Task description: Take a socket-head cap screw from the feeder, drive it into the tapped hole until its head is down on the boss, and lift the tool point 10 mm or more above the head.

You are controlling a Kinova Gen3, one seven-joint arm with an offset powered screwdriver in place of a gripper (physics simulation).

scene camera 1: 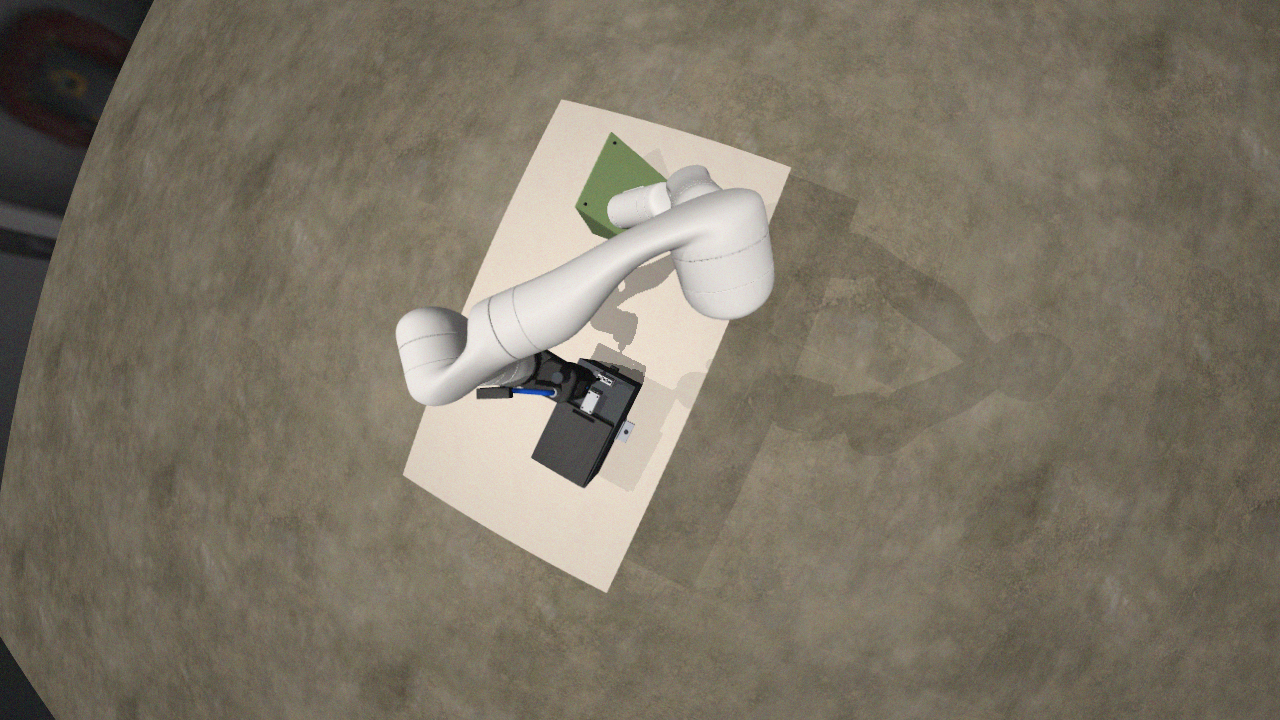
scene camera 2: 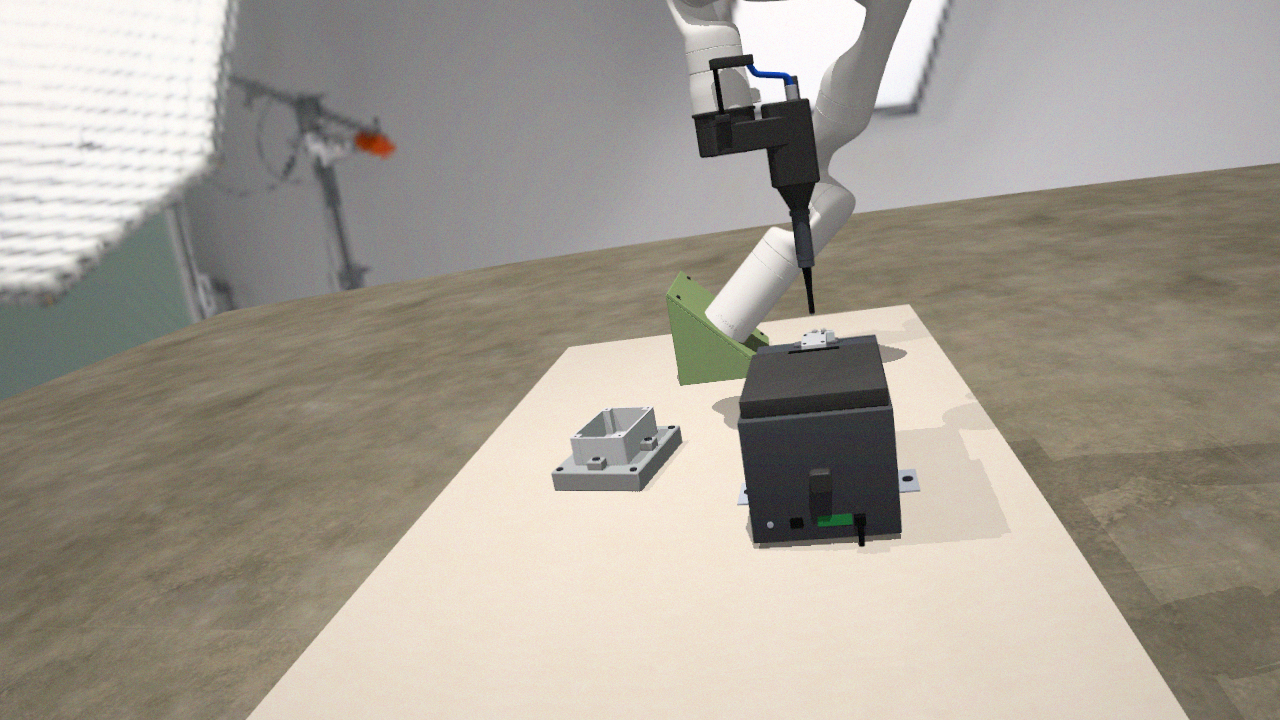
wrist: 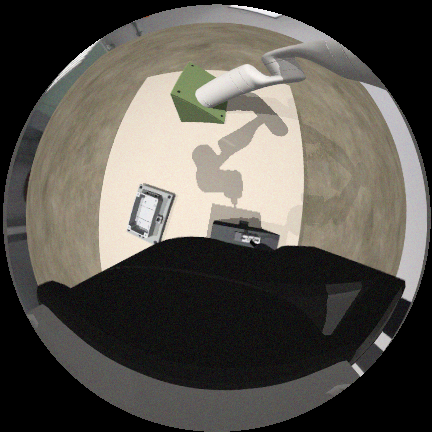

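My screwdriver (scene camera 2: pixel 811 310) points steeply down, its thin dark tip in the air above the feeder's silver pick-up block (scene camera 2: pixel 816 338) (scene camera 1: pixel 590 401), with a gap between them. No screw can be made out at the tip; it is too small to tell. In the wrist view the black tool body hides part of the feeder. The black feeder (scene camera 1: pixel 572 445) (scene camera 2: pixel 819 447) (wrist: pixel 222 231) stands on the light board. The grey housing (scene camera 2: pixel 597 450) sits on a grey base plate (scene camera 2: pixel 595 481) (wrist: pixel 168 210) with small side bosses; the tapped hole cannot be singled out. The housing does not show in scene camera 1.
The green wedge mount (scene camera 1: pixel 617 170) (scene camera 2: pixel 707 353) (wrist: pixel 187 85) carries the white arm (scene camera 1: pixel 572 308) (scene camera 2: pixel 751 286) (wrist: pixel 225 87) behind the feeder. Silver tabs (scene camera 2: pixel 908 480) (scene camera 1: pixel 626 431) stick out at the feeder's foot. The light board (scene camera 1: pixel 483 456) (scene camera 2: pixel 554 608) (wrist: pixel 125 150) lies on the brown floor.
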